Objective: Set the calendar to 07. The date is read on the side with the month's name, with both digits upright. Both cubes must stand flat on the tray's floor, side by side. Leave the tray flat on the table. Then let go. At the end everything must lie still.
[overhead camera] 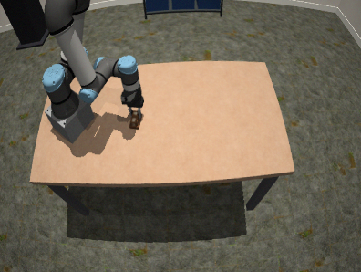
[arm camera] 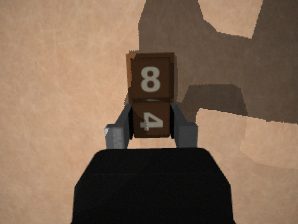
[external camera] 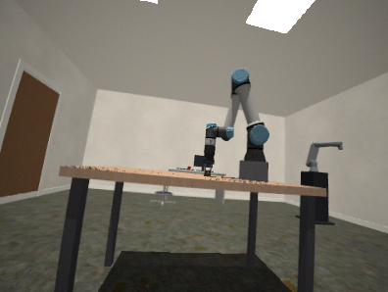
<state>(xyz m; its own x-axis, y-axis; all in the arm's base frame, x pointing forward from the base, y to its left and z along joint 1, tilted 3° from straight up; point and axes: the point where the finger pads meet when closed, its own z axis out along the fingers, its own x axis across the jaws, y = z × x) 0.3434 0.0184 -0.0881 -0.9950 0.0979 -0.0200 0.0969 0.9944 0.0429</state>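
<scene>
Now: the brown calendar tray 30 mm below my hand and 20 mm to the right of it.
</scene>
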